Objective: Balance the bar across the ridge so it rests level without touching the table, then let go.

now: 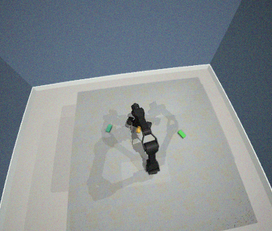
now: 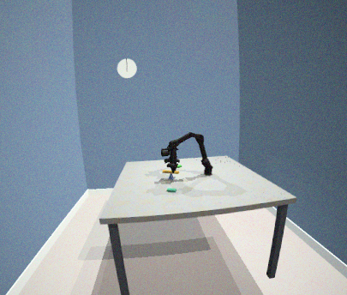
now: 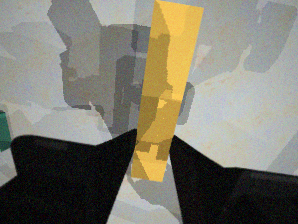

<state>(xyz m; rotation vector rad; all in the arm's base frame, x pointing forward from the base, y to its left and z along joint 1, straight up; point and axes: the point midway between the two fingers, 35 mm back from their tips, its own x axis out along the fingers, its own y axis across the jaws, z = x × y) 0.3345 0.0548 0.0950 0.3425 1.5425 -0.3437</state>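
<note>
My gripper tip is now 30 mm short of the yellow bar and 10 mm to the left of it. The rest, counted from my gripper tip: blue-grey ridge 30 mm ahead, 10 mm to the right, 30 mm below; then teal block 50 mm ahead, 270 mm to the left, 50 mm below.
</note>
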